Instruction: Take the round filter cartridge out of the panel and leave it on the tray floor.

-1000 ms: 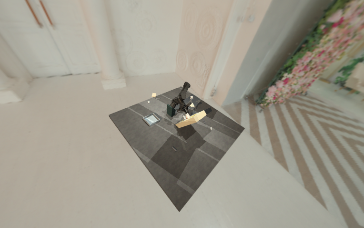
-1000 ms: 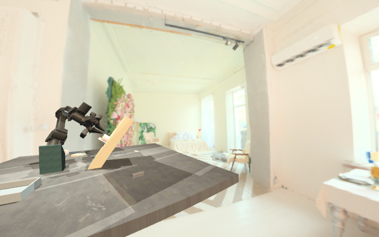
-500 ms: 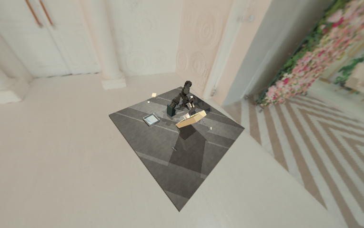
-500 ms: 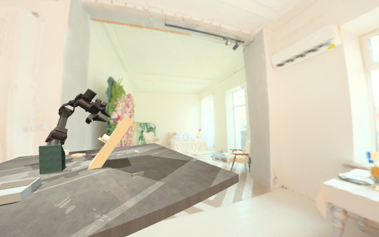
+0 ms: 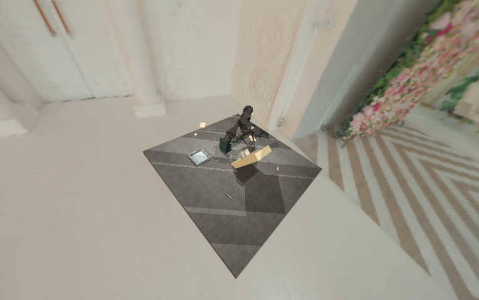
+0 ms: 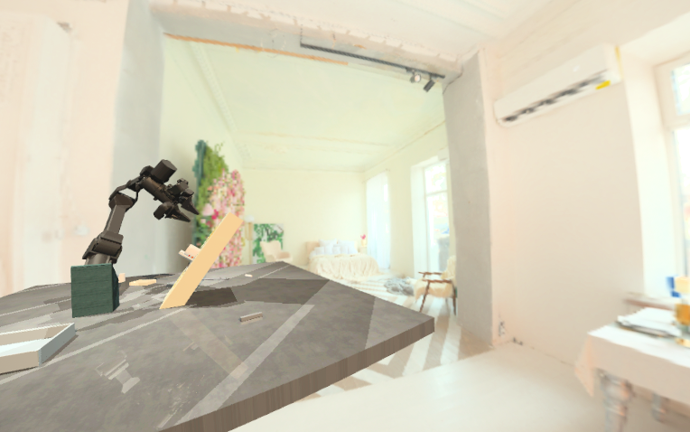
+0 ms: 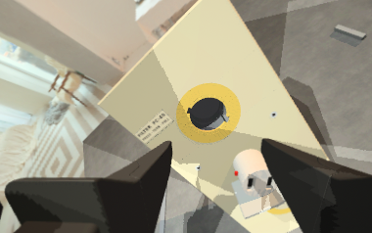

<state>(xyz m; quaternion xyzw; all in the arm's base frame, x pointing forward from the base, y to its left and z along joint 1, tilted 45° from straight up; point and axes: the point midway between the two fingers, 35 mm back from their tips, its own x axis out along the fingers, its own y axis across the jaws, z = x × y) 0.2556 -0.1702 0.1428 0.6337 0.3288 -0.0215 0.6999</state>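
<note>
My gripper tip is 10 mm past the round filter cartridge, 10 mm to the right of it and 130 mm above it. Round my gripper tip: beige service panel: 30 mm ahead, 150 mm below; tray: 370 mm behind, 250 mm to the right, 300 mm below.
</note>
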